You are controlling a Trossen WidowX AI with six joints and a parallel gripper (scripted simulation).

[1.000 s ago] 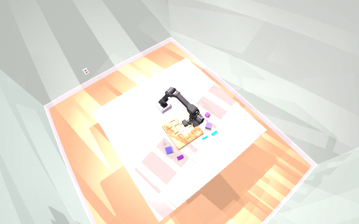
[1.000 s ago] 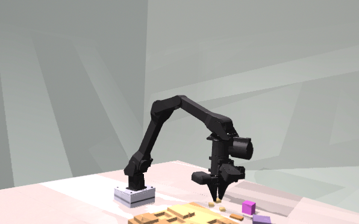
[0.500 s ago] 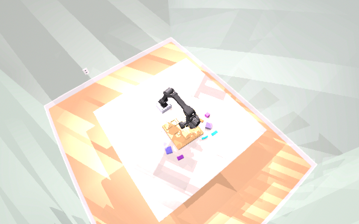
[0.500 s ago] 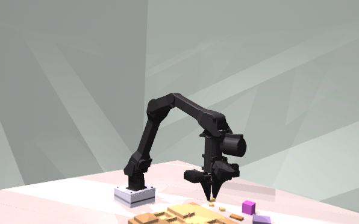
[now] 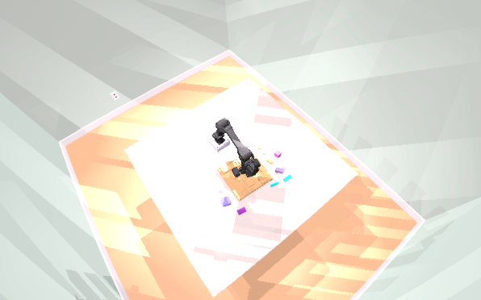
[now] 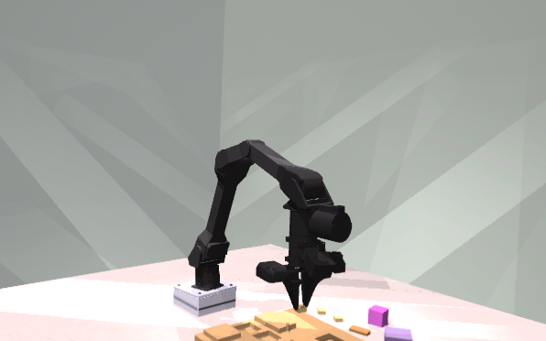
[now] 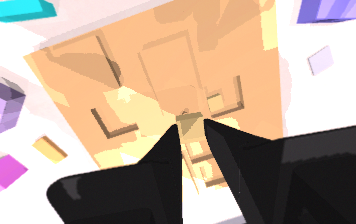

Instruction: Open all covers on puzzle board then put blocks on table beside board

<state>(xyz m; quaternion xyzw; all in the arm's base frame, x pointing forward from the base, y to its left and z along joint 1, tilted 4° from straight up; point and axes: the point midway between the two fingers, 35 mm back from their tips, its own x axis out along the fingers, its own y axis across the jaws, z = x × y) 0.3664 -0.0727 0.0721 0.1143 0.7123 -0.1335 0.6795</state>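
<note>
Now: the puzzle board 4 cm behind my gripper tip, 1 cm to the left of it and 9 cm below it. The rest, counted from my gripper tip: blue-violet block: 2 cm ahead, 22 cm to the right, 10 cm below; magenta block: 14 cm ahead, 19 cm to the right, 11 cm below; small orange piece: 2 cm ahead, 23 cm to the left, 11 cm below.
</note>
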